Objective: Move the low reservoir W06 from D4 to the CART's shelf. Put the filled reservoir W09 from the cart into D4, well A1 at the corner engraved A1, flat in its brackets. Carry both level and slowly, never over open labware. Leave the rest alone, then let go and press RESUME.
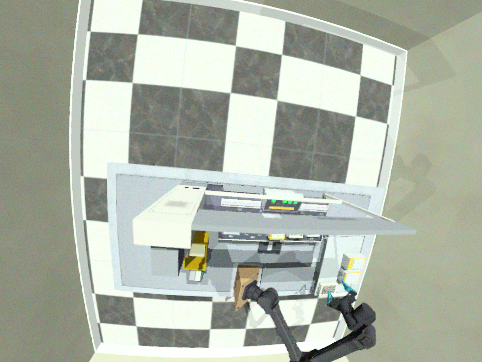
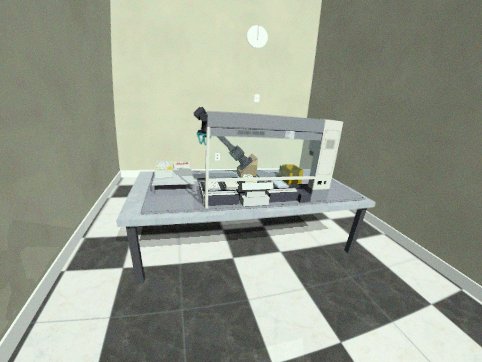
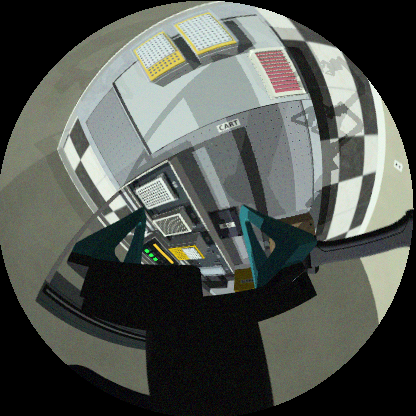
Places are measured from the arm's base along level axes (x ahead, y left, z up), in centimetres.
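Pixels of known places: gripper, between the fingertips: (image 1: pixel 335 285) (image 2: pixel 203 144) (image 3: pixel 192 210); arm's base, origin of its link: (image 1: pixel 248 289).
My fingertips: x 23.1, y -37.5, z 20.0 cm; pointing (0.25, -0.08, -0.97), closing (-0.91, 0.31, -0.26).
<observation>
Ahead of a thing's pixels: the offset from my fingertips to its top centre. "spot": to the spot under its first point.
My gripper (image 1: pixel 336 293) (image 2: pixel 203 143) (image 3: pixel 192 210) is open and empty, high above the table near the open frame's cart-side end. The filled reservoir {dz -20.4, dx -19.2, dy -18.0 cm} (image 1: pixel 328 289) (image 2: pixel 181 165) (image 3: pixel 278 73), white with red troughs, lies flat on the shelf of the cart {dz -22.9, dx -2.2, dy -22.2 cm} (image 1: pixel 342 247) (image 3: pixel 170 120), near its front edge. A grey-white ribbed plate {dz -20.8, dx +20.6, dy +19.6 cm} (image 3: pixel 172 225) on the deck, between a white well plate and a yellow-rimmed box, looks like the low reservoir; its slot label and the corner engravings are too small to read. I cannot make out the RESUME button.
Two yellow-rimmed tip boxes {dz -16.4, dx +4.1, dy -28.1 cm} (image 3: pixel 160 56) {dz -16.4, dx -6.5, dy -29.7 cm} (image 3: pixel 206 33) stand on the cart beside the filled reservoir. A white well plate {dz -22.5, dx +22.4, dy +7.4 cm} (image 3: pixel 156 192) and a yellow-rimmed box {dz -17.4, dx +18.9, dy +31.9 cm} (image 3: pixel 186 252) sit on the deck. The machine's overhead beam {spot: dz +21.1, dx +36.9, dy +44.3 cm} (image 1: pixel 300 222) (image 2: pixel 265 121) spans the deck. A yellow bin {dz -16.0, dx -4.1, dy +72.5 cm} (image 1: pixel 196 262) (image 2: pixel 291 174) stands at the other end.
</observation>
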